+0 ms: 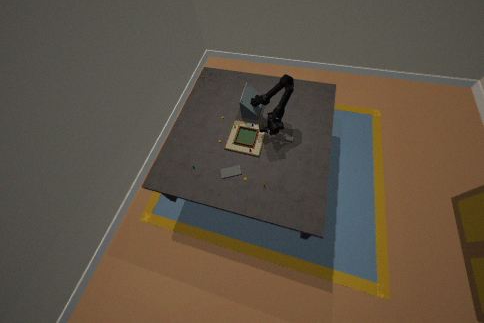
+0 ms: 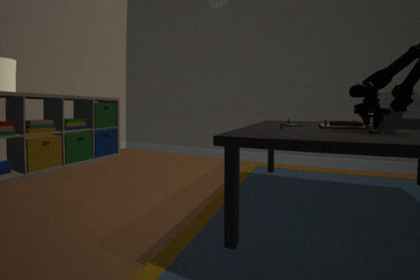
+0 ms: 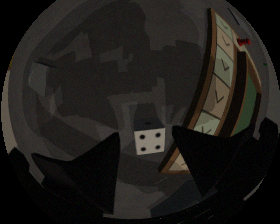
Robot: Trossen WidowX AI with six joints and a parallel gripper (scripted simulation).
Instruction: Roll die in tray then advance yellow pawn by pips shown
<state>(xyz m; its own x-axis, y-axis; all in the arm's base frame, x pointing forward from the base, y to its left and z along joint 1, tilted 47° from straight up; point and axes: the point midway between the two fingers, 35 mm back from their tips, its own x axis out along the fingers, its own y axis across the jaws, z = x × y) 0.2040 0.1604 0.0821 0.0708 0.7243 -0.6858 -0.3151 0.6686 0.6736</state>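
My gripper tip is 1 cm past the yellow pawn, 30 cm to the left of it and 2 cm below it. Round my gripper tip: grey flat card (38 cm ahead, 25 cm to the right, 1 cm below); white die (right at my gripper tip); red pawn (19 cm ahead, 13 cm to the right, 2 cm above).
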